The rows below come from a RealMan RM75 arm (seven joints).
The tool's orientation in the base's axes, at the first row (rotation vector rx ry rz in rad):
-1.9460 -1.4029 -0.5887
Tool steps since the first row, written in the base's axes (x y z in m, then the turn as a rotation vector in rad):
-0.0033 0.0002 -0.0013 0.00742 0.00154 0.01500
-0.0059 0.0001 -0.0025 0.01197 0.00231 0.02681
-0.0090 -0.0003 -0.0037 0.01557 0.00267 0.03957
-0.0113 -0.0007 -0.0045 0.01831 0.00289 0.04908
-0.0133 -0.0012 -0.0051 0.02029 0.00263 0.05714
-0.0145 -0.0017 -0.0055 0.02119 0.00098 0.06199
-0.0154 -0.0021 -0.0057 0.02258 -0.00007 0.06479
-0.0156 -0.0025 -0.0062 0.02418 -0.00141 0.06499
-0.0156 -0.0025 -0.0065 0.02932 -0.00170 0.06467
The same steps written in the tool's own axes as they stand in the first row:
-0.0018 -0.0028 0.0011 0.01372 0.00297 -0.00924
-0.0036 -0.0050 0.0019 0.02382 0.00417 -0.01681
-0.0057 -0.0075 0.0025 0.03400 0.00433 -0.02531
-0.0072 -0.0094 0.0028 0.04157 0.00451 -0.03168
-0.0086 -0.0111 0.0028 0.04759 0.00443 -0.03740
-0.0096 -0.0120 0.0028 0.05015 0.00442 -0.04193
-0.0103 -0.0127 0.0026 0.05184 0.00526 -0.04463
-0.0109 -0.0127 0.0027 0.05163 0.00700 -0.04578
-0.0111 -0.0126 0.0029 0.05288 0.01200 -0.04587

